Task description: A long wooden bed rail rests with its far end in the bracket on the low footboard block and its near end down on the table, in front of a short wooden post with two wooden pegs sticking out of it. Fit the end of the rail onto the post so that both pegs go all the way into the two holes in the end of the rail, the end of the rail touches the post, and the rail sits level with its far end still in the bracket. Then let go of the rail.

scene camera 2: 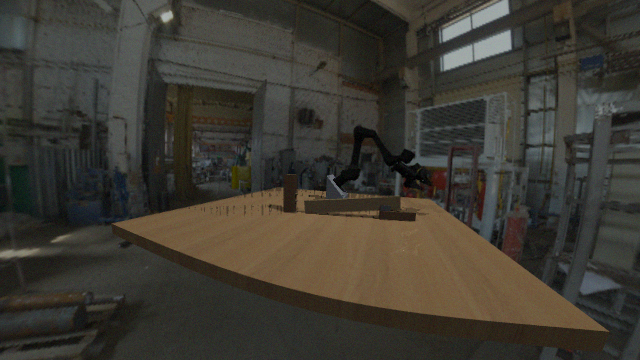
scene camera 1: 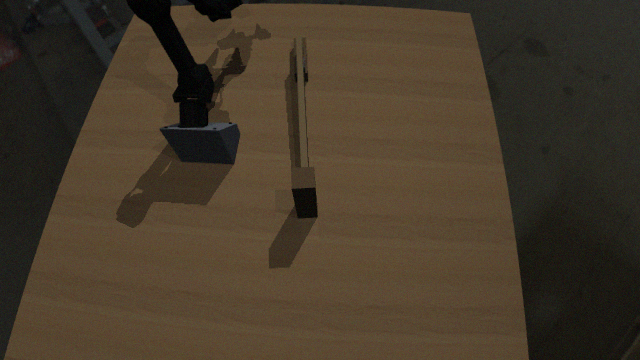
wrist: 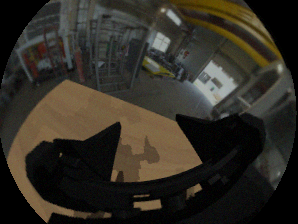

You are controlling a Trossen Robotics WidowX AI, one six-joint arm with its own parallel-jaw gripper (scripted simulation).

Labels:
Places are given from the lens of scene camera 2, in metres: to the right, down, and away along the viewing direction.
wooden rail (scene camera 2: 372,203): 0.23, 0.10, 0.87

